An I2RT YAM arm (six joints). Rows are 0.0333 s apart.
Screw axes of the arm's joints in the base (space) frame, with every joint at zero. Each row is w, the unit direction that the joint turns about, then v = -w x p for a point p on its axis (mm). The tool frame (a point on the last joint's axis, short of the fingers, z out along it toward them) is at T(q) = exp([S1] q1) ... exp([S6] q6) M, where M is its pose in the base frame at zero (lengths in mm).
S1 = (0, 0, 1, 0, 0, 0)
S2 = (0, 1, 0, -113.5, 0, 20)
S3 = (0, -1, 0, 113.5, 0, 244)
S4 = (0, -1, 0, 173.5, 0, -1)
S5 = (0, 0, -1, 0, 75, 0)
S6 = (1, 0, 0, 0, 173.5, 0)
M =
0 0 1 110.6
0 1 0 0
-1 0 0 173.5
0 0 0 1
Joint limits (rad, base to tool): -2.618..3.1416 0..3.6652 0..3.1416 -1.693..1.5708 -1.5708..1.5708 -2.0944..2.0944
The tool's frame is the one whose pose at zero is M.
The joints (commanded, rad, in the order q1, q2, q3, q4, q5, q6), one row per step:
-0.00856 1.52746 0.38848 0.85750 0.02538 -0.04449
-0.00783 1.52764 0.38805 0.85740 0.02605 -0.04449
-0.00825 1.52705 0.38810 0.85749 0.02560 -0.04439
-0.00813 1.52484 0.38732 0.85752 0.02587 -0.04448
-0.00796 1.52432 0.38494 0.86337 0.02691 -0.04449
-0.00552 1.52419 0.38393 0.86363 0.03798 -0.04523
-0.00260 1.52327 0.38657 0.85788 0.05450 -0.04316
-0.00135 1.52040 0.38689 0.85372 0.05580 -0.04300
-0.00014 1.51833 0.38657 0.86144 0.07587 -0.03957
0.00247 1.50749 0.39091 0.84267 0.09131 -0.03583
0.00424 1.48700 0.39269 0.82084 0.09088 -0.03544
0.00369 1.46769 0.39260 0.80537 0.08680 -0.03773
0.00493 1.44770 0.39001 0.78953 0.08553 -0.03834
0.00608 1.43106 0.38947 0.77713 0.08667 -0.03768
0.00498 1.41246 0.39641 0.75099 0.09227 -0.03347
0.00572 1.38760 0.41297 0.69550 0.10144 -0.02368
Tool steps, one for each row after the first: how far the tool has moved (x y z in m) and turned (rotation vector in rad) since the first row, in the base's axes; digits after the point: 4 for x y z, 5 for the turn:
-0.0001 0.0002 -0.0002 -0.00018 0.00071 0.00009
-0.0001 0.0001 0.0000 0.00003 -0.00002 0.00007
-0.0004 0.0001 0.0004 -0.00014 -0.00148 -0.00004
-0.0007 0.0001 0.0005 -0.00047 -0.00547 -0.00087
-0.0010 0.0004 0.0003 -0.00422 -0.00480 -0.00887
-0.0006 0.0006 0.0006 -0.00679 -0.00268 -0.02239
-0.0008 0.0009 0.0010 -0.00700 -0.00172 -0.02243
-0.0007 0.0005 0.0022 -0.00908 -0.01137 -0.04150
-0.0008 0.0006 0.0041 -0.00978 -0.00804 -0.05474
-0.0019 0.0011 0.0074 -0.00927 -0.00851 -0.05267
-0.0032 0.0011 0.0105 -0.01025 -0.01211 -0.04869
-0.0052 0.0015 0.0131 -0.01044 -0.01364 -0.04607
-0.0065 0.0017 0.0157 -0.01000 -0.01738 -0.04622
-0.0068 0.0013 0.0195 -0.00749 -0.01705 -0.05384
-0.0065 0.0011 0.0245 -0.00108 -0.00367 -0.06456

